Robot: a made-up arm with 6 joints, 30 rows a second.
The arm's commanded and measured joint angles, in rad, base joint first. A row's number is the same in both.
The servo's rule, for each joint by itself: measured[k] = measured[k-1] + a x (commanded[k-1-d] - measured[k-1]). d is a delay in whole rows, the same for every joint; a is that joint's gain. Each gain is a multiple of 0.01, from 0.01 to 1. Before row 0 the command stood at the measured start. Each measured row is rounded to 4 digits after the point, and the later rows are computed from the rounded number. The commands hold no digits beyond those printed.
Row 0, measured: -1.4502 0.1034 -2.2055 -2.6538 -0.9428 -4.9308
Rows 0 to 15, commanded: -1.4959 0.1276 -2.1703 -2.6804 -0.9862 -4.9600; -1.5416 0.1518 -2.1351 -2.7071 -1.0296 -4.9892; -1.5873 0.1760 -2.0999 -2.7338 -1.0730 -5.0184; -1.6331 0.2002 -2.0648 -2.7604 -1.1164 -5.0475; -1.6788 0.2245 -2.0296 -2.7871 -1.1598 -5.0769; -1.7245 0.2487 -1.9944 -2.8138 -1.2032 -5.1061; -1.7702 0.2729 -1.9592 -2.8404 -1.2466 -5.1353; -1.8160 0.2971 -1.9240 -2.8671 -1.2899 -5.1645; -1.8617 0.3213 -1.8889 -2.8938 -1.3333 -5.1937; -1.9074 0.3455 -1.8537 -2.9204 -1.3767 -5.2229; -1.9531 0.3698 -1.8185 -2.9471 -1.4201 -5.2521; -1.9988 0.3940 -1.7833 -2.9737 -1.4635 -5.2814; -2.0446 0.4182 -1.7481 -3.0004 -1.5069 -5.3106; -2.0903 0.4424 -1.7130 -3.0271 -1.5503 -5.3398; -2.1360 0.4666 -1.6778 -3.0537 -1.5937 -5.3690; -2.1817 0.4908 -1.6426 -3.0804 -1.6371 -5.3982
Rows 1 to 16, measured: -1.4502 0.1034 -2.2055 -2.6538 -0.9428 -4.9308; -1.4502 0.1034 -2.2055 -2.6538 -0.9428 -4.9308; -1.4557 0.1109 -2.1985 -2.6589 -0.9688 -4.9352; -1.4660 0.1236 -2.1858 -2.6681 -1.0053 -4.9433; -1.4806 0.1398 -2.1686 -2.6806 -1.0459 -4.9546; -1.4989 0.1585 -2.1478 -2.6958 -1.0882 -4.9685; -1.5205 0.1790 -2.1242 -2.7131 -1.1312 -4.9848; -1.5450 0.2006 -2.0982 -2.7322 -1.1744 -5.0030; -1.5720 0.2230 -2.0704 -2.7528 -1.2177 -5.0228; -1.6013 0.2460 -2.0411 -2.7745 -1.2610 -5.0441; -1.6325 0.2693 -2.0107 -2.7972 -1.3044 -5.0665; -1.6655 0.2929 -1.9793 -2.8206 -1.3478 -5.0900; -1.7000 0.3167 -1.9471 -2.8446 -1.3912 -5.1143; -1.7359 0.3407 -1.9143 -2.8691 -1.4346 -5.1394; -1.7729 0.3647 -1.8811 -2.8940 -1.4780 -5.1651; -1.8110 0.3888 -1.8475 -2.9193 -1.5214 -5.1913
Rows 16 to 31, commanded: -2.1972 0.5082 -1.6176 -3.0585 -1.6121 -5.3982; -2.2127 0.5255 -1.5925 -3.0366 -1.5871 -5.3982; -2.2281 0.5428 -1.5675 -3.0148 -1.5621 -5.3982; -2.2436 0.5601 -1.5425 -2.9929 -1.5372 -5.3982; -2.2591 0.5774 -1.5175 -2.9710 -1.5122 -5.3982; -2.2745 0.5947 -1.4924 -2.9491 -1.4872 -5.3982; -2.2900 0.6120 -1.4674 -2.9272 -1.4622 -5.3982; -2.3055 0.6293 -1.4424 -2.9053 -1.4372 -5.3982; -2.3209 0.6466 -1.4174 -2.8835 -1.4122 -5.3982; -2.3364 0.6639 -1.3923 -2.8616 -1.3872 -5.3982; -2.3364 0.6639 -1.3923 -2.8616 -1.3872 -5.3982; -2.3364 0.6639 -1.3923 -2.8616 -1.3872 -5.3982; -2.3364 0.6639 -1.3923 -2.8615 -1.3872 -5.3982; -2.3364 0.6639 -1.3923 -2.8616 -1.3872 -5.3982; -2.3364 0.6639 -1.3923 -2.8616 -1.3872 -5.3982; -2.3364 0.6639 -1.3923 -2.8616 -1.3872 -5.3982
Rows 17 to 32, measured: -1.8500 0.4129 -1.8136 -2.9448 -1.5648 -5.2180; -1.8898 0.4370 -1.7794 -2.9706 -1.6082 -5.2450; -1.9267 0.4591 -1.7470 -2.9873 -1.6105 -5.2680; -1.9610 0.4797 -1.7161 -2.9967 -1.5965 -5.2875; -1.9931 0.4993 -1.6864 -3.0001 -1.5759 -5.3041; -2.0232 0.5181 -1.6576 -2.9987 -1.5527 -5.3182; -2.0515 0.5365 -1.6296 -2.9934 -1.5284 -5.3302; -2.0783 0.5545 -1.6022 -2.9850 -1.5037 -5.3404; -2.1037 0.5723 -1.5752 -2.9740 -1.4788 -5.3491; -2.1279 0.5900 -1.5486 -2.9609 -1.4538 -5.3565; -2.1511 0.6075 -1.5224 -2.9462 -1.4288 -5.3628; -2.1733 0.6250 -1.4964 -2.9301 -1.4038 -5.3681; -2.1929 0.6371 -1.4756 -2.9171 -1.3938 -5.3726; -2.2101 0.6454 -1.4589 -2.9066 -1.3898 -5.3764; -2.2253 0.6511 -1.4456 -2.8980 -1.3882 -5.3797; -2.2386 0.6551 -1.4349 -2.8911 -1.3876 -5.3825
